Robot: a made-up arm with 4 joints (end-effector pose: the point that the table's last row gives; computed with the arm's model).
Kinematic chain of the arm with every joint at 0, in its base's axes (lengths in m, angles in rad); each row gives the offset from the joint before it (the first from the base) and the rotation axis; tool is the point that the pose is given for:
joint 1: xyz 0 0 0.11 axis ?
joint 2: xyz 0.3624 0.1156 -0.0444 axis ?
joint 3: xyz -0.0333 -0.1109 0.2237 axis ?
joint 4: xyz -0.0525 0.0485 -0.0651 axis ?
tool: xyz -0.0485 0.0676 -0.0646
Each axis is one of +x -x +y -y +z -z.
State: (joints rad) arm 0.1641 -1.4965 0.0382 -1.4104
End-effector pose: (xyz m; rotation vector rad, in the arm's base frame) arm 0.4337 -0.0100 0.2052 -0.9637 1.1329 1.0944
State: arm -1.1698 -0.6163 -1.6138 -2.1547
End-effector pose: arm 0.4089 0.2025 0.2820 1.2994 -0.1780 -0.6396
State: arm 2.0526 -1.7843 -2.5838 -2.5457
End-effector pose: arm 0.6732 -0.0299 0.1119 -1.9460 -2.1746 -1.0490
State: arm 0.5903 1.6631 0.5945 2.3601
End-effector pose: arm 0.1030 0.1355 -0.0439 -1.9125 0.8113 -1.9814
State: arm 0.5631 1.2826 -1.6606 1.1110
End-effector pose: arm 0.2371 0.0443 -0.0363 0.0116 -1.0892 -0.6773
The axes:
joint 1: +x
joint 2: -y
joint 3: +x
joint 4: +x

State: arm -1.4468 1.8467 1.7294 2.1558
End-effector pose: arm 0.1261 -0.2529 0.1109 1.5763 1.9740 1.0167
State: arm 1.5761 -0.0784 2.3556 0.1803
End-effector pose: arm 0.2595 -0.3605 0.1058 -2.1699 -0.0853 0.0444
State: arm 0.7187 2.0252 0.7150 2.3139
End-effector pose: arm 0.1714 0.2072 -0.0903 -1.4459 0.9797 -2.2194
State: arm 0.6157 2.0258 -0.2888 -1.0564
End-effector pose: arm 0.3611 0.1000 -0.0576 -0.4578 -1.1448 -1.7085
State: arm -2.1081 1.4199 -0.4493 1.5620
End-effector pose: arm 0.1682 -0.1847 0.0944 -0.8172 0.0582 1.4700
